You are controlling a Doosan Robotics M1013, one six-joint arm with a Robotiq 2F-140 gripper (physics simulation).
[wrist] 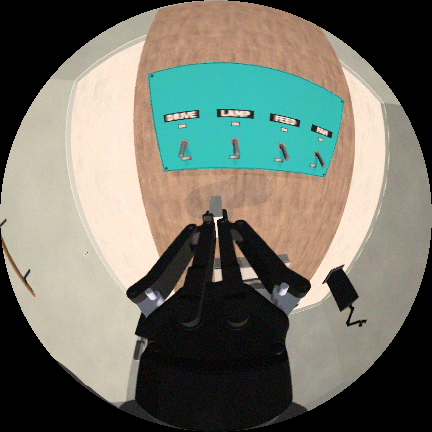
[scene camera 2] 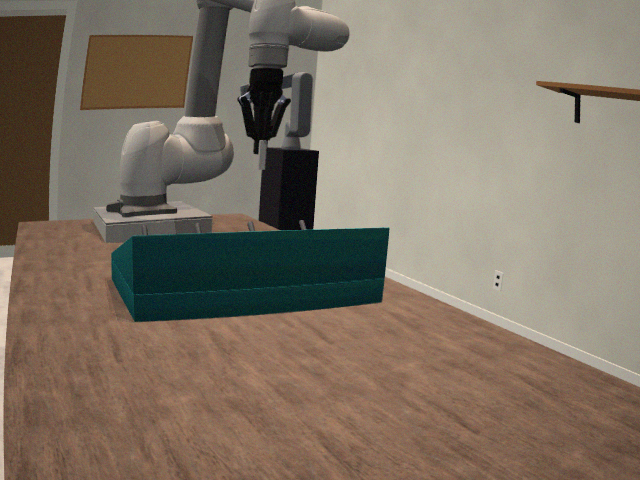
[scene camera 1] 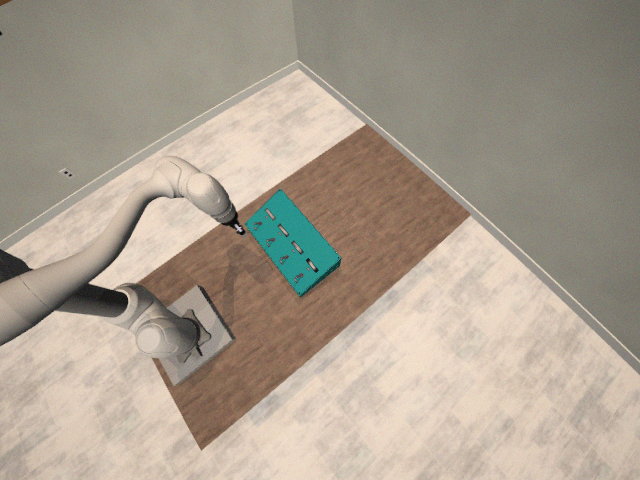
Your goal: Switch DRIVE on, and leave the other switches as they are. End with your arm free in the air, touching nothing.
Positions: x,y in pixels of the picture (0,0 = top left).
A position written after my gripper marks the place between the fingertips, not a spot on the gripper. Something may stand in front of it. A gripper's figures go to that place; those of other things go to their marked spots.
Labels:
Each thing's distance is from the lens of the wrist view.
my gripper [wrist: 216,203]: 0.22 m
teal switch panel [wrist: 207,105]: 0.33 m

